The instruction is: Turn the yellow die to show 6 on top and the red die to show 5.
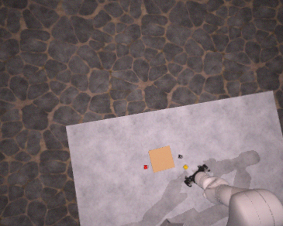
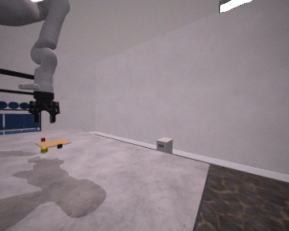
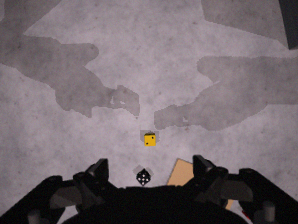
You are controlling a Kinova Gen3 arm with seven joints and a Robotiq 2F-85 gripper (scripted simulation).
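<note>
My gripper is now 140 mm above the yellow die. The rest, counted from my hand: tan mat (90 mm ahead, 130 mm to the left, 150 mm below); red die (70 mm ahead, 250 mm to the left, 140 mm below); black die (70 mm ahead, 20 mm to the left, 140 mm below).
</note>
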